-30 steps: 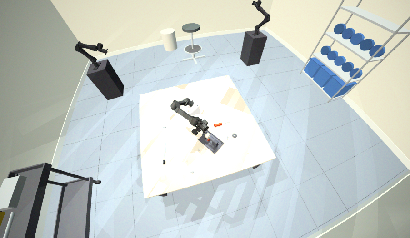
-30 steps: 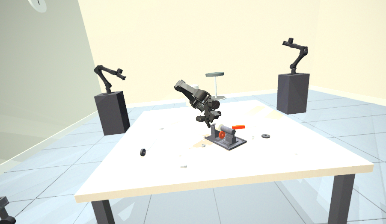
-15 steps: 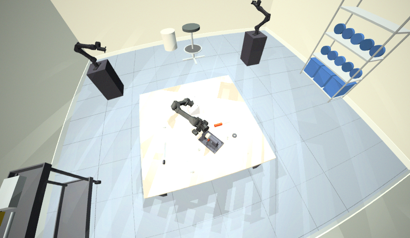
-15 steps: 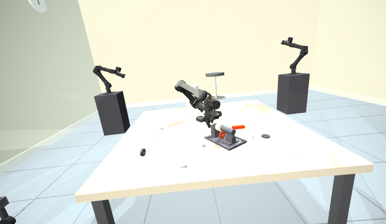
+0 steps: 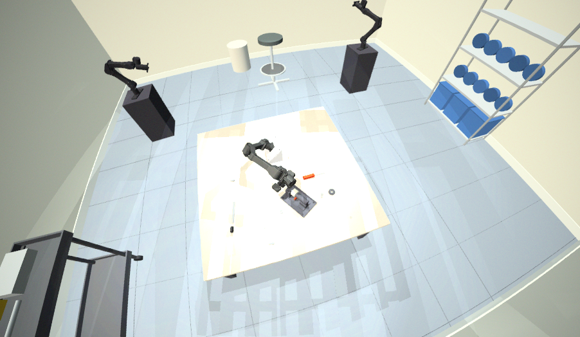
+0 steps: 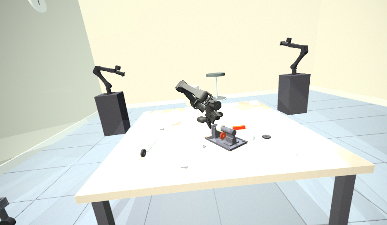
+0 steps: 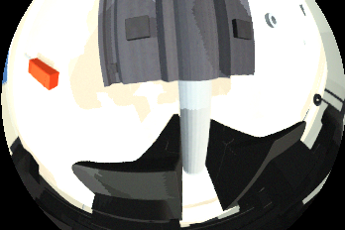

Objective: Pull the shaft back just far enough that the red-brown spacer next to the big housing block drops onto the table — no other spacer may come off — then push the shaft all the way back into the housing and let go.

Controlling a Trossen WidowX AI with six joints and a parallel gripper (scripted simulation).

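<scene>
My gripper tip is now 40 mm short of the pale shaft, 20 mm to the right of it and 30 mm below it. Round my gripper tip: thin rod: 60 mm ahead, 410 mm to the right, 40 mm below; then cream spacer: 100 mm ahead, 60 mm to the left, 30 mm above; then red-brown spacer: 110 mm ahead, 60 mm to the left, 10 mm below.
</scene>
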